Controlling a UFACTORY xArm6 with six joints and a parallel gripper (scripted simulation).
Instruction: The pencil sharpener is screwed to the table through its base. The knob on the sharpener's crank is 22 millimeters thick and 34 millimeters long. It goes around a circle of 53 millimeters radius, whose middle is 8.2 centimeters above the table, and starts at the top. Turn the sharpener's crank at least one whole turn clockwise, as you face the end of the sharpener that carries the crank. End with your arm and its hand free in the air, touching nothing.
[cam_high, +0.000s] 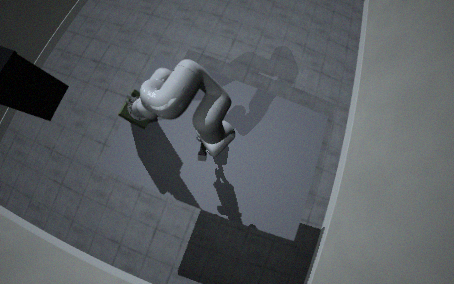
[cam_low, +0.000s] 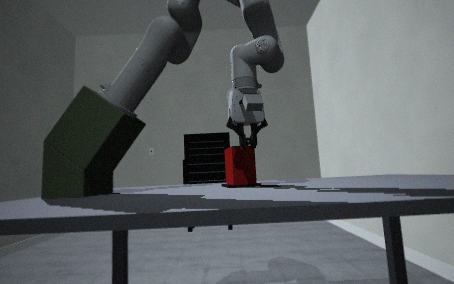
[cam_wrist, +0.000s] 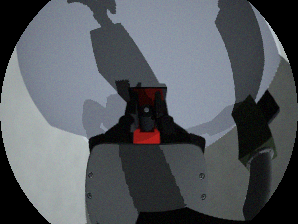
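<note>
The crank knob is 2 cm to the left of my hand and 1 cm behind it.
</note>
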